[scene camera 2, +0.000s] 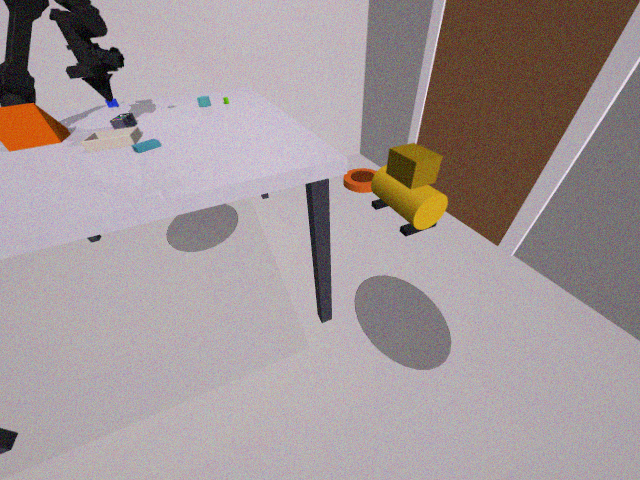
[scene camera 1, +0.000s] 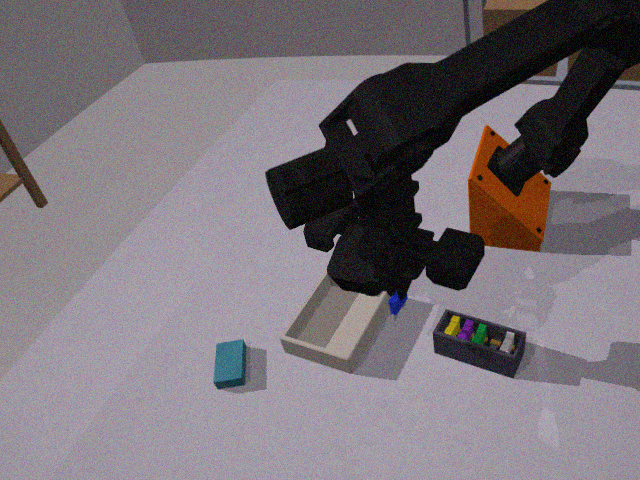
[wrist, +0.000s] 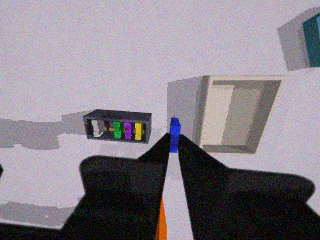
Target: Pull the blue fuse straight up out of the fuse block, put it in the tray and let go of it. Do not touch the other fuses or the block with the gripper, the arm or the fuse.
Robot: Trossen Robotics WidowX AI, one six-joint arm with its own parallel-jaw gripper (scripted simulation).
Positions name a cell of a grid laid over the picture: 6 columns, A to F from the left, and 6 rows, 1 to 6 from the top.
My gripper shows in scene camera 2 (B2), in scene camera 1 (D4) and in the wrist view (D4).
